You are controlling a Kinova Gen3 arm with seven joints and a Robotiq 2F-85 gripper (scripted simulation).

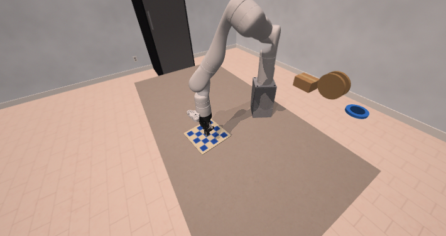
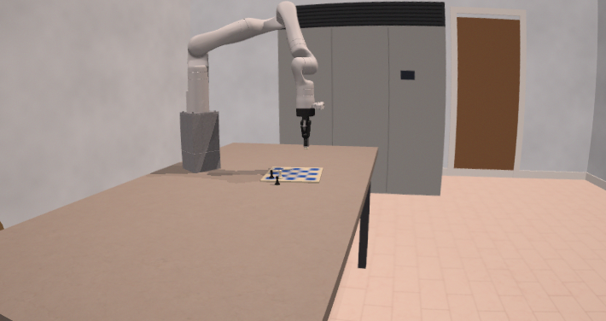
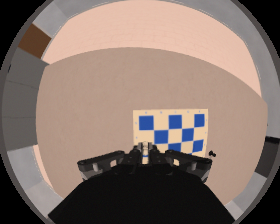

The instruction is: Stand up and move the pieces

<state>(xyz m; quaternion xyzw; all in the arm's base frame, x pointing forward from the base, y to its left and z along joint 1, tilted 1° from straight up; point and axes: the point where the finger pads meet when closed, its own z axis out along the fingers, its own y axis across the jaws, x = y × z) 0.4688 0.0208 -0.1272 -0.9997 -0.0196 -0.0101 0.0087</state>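
My hand is 120 mm above the cream chessboard, 80 mm to the left of it and 40 mm past it.
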